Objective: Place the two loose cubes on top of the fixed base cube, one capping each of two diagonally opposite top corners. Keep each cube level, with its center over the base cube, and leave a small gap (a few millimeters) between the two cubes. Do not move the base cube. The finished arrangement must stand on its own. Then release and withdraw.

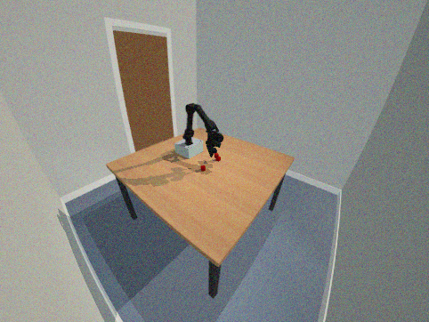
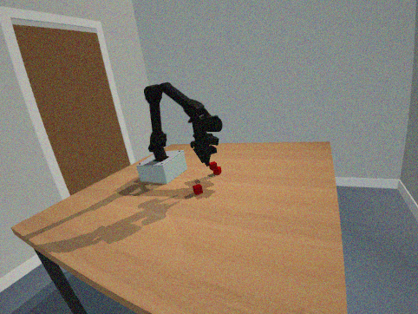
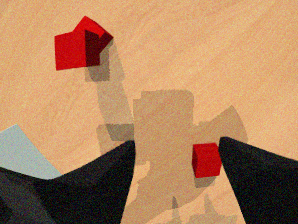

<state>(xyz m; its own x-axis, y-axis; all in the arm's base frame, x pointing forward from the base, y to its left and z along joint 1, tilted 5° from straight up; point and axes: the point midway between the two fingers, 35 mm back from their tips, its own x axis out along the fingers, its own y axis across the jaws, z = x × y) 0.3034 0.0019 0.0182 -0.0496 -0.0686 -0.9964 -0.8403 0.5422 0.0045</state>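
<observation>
Right now the red cube is 40 mm behind my gripper tip, 110 mm to the left of it and 50 mm below it.
</observation>
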